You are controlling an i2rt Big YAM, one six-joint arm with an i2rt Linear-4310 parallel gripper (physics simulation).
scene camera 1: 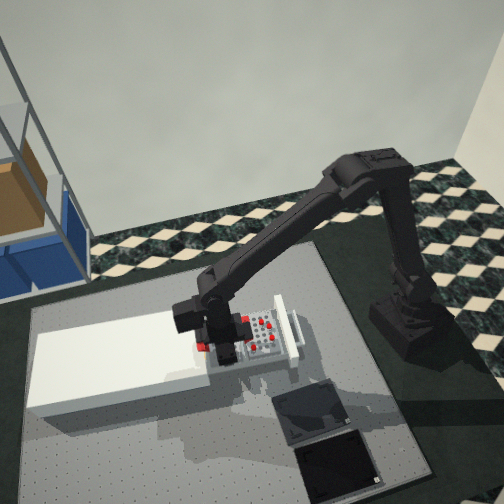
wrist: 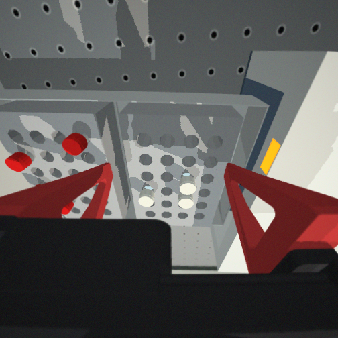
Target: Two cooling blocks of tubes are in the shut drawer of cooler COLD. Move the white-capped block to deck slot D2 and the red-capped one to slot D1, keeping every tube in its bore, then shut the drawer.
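Observation:
The drawer (scene camera 1: 286,330) of the white cooler (scene camera 1: 115,360) stands open. In the wrist view, the white-capped block (wrist: 156,168) sits in the drawer compartment nearer the cooler, with white-capped tubes (wrist: 187,188) in bores. The red-capped block (scene camera 1: 263,349) (wrist: 48,146) sits in the other compartment, beside the drawer front, with several red-capped tubes (scene camera 1: 269,326) (wrist: 75,144) in it. My gripper (scene camera 1: 224,340) (wrist: 168,169) is open and empty above the white-capped block, its red fingers on either side; the left fingertip shows over the divider side. In the scene view the arm hides most of that block.
Two dark square deck slots (scene camera 1: 311,411) (scene camera 1: 337,467) lie in front of the drawer; I cannot read which is D1 or D2. The perforated deck (scene camera 1: 125,460) bears cooler and slots. A shelf rack (scene camera 1: 88,255) with a cardboard box (scene camera 1: 20,200) and blue bins (scene camera 1: 45,262) stands at left.

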